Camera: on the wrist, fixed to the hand. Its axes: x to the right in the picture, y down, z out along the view.
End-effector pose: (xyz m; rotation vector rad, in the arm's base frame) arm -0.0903 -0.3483 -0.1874 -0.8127 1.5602 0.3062
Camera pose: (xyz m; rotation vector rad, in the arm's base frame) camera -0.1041 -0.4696 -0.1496 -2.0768 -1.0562 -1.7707
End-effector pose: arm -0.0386 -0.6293 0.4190 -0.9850 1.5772 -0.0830
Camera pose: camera -0.0702 -0.7289 0.4927 2.1169 1.2729 1.7241
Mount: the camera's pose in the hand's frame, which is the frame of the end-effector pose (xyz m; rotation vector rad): 0.0018 -0.0875 -0.0932 0.1346 -0.0293 3.1244
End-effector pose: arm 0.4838 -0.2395 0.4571 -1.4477 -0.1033 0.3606
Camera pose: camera 0.5277 -0.3345 0.5306 0.0537 -1.9095 -2.1545
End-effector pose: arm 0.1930 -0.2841 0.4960 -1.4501 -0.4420 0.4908
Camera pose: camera 0.2514 -0.3646 0.5763 0.4798 -1.8324 -2.0094
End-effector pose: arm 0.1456 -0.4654 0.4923 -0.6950 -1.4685 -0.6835
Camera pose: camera 0.1373 -0.5929 0.4954 -1.6366 0.7408 1.7532
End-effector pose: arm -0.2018 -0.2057 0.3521 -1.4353 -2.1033 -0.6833
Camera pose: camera -0.2733 -0.2930 0.4122 -2.0692 1.3705 0.7717
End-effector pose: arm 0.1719 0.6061 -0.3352 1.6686 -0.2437 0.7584
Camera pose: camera 0.1889 0.7159 -0.3984 0.1836 1.8400 -1.5550
